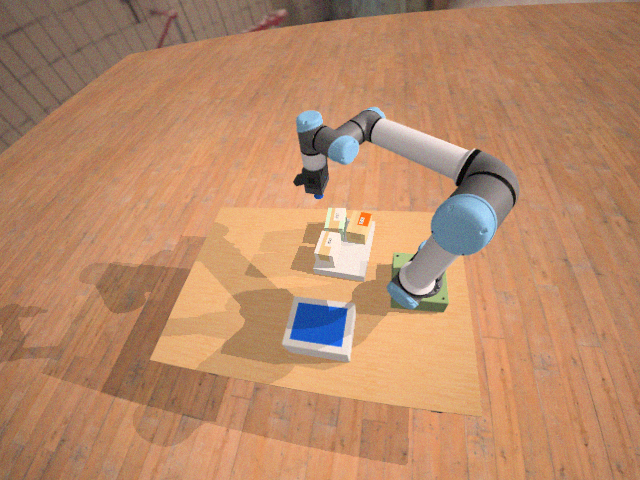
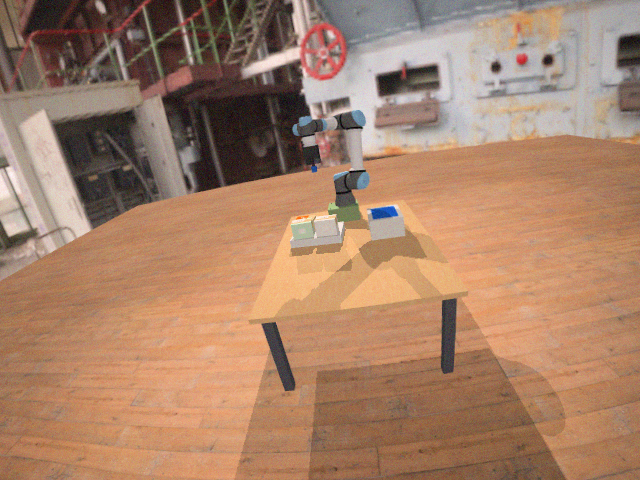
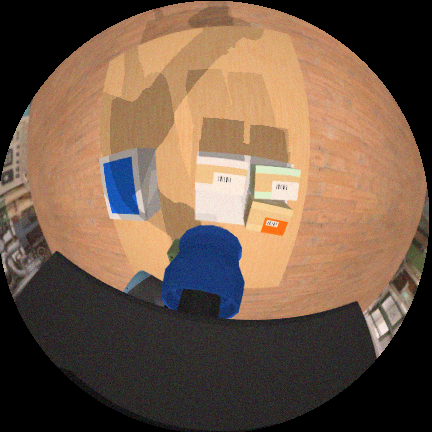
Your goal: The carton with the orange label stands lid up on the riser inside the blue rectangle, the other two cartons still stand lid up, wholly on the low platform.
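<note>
The carton with the orange label point(image 1: 356, 232) point(image 2: 301, 218) point(image 3: 256, 218) stands lid up on the white low platform point(image 1: 348, 266) point(image 2: 317, 240) point(image 3: 220, 207). A pale green and tan carton point(image 1: 334, 222) point(image 2: 302, 230) point(image 3: 277, 177) stands beside it. A white and tan carton point(image 1: 327, 249) point(image 2: 325, 226) point(image 3: 220, 167) stands lid up on the same platform. The riser point(image 1: 317, 352) point(image 2: 386, 228) point(image 3: 149, 187) bears the blue rectangle point(image 1: 317, 324) point(image 2: 384, 212) point(image 3: 120, 185), with no carton on it. My suction gripper point(image 1: 318, 196) point(image 2: 314, 168) point(image 3: 210, 240) is open, holds nothing and hangs well above the platform's height.
The arm's green base block point(image 1: 436, 302) point(image 2: 343, 211) point(image 3: 173, 251) stands on the wooden table point(image 1: 413, 356) point(image 2: 361, 289) point(image 3: 200, 45), near the platform and the riser. The arm reaches over from this base. Shadows of the arm and cartons fall across the table.
</note>
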